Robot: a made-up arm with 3 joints. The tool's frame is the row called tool. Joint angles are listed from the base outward.
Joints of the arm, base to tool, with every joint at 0 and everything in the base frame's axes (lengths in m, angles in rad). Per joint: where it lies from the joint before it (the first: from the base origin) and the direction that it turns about. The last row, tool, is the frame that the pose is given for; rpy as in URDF.
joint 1: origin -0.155 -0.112 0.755 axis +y
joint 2: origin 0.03 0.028 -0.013 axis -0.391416 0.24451 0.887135
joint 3: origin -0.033 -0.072 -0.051 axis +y
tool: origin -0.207 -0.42 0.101 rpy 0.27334 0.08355 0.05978
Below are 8 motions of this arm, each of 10 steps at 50 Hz.
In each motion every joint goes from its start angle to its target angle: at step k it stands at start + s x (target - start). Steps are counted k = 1, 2, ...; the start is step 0. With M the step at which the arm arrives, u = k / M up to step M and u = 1 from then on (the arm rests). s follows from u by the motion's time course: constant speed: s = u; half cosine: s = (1 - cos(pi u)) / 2; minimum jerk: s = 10 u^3 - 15 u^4 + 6 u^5.
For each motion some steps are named. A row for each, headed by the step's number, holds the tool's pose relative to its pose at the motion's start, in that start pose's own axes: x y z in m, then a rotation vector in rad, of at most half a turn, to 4 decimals.
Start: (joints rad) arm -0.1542 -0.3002 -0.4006
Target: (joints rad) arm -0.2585 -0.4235 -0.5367
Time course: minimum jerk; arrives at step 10
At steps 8, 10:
8: -0.0558 0.0140 -0.0898 0.0225 -0.2717 -0.0425
10: -0.0585 0.0151 -0.0958 0.0238 -0.2883 -0.0453

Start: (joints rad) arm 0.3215 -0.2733 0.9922
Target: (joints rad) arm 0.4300 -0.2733 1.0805
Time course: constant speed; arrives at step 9
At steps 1, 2, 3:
1: -0.0001 0.0016 0.0038 0.0009 0.0198 -0.0087
2: -0.0001 0.0032 0.0076 0.0019 0.0397 -0.0174
3: 0.0001 0.0047 0.0114 0.0029 0.0595 -0.0261

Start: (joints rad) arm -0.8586 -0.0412 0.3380
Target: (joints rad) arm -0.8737 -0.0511 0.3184
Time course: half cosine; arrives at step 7
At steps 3, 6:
3: -0.0019 -0.0006 -0.0044 0.0021 -0.0147 0.0016
6: -0.0045 -0.0015 -0.0109 0.0050 -0.0359 0.0039

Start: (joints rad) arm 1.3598 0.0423 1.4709
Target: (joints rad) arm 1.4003 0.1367 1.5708
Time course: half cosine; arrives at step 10
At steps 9, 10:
9: 0.0016 0.0312 0.0645 -0.0724 0.1486 -0.0779
10: 0.0018 0.0321 0.0661 -0.0742 0.1523 -0.0799

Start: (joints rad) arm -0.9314 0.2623 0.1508
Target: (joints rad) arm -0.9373 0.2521 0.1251
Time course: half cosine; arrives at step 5
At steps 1, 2, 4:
1: -0.0006 0.0000 -0.0009 0.0003 -0.0034 0.0001
2: -0.0022 -0.0001 -0.0034 0.0010 -0.0122 0.0002
4: -0.0058 -0.0003 -0.0090 0.0025 -0.0319 0.0005

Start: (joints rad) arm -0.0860 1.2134 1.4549
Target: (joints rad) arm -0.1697 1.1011 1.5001
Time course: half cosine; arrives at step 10
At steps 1, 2, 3, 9, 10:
1: -0.0003 -0.0005 -0.0016 0.0034 -0.0007 -0.0004
2: -0.0013 -0.0021 -0.0064 0.0134 -0.0028 -0.0017
3: -0.0027 -0.0044 -0.0139 0.0289 -0.0061 -0.0035
9: -0.0109 -0.0178 -0.0665 0.1355 -0.0309 -0.0125
10: -0.0111 -0.0181 -0.0682 0.1389 -0.0318 -0.0127

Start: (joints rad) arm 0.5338 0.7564 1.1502
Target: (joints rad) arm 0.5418 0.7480 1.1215
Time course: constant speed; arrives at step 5
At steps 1, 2, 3, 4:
1: 0.0002 -0.0007 -0.0017 0.0011 -0.0045 0.0025
2: 0.0003 -0.0014 -0.0034 0.0023 -0.0091 0.0049
3: 0.0005 -0.0021 -0.0051 0.0035 -0.0136 0.0074
4: 0.0007 -0.0029 -0.0068 0.0046 -0.0182 0.0098

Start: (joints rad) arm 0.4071 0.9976 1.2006
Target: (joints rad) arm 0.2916 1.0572 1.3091
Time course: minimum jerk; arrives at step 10
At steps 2, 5, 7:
2: -0.0025 0.0016 0.0014 -0.0017 0.0018 -0.0065
5: -0.0218 0.0140 0.0118 -0.0130 0.0157 -0.0566
7: -0.0364 0.0240 0.0191 -0.0199 0.0266 -0.0958

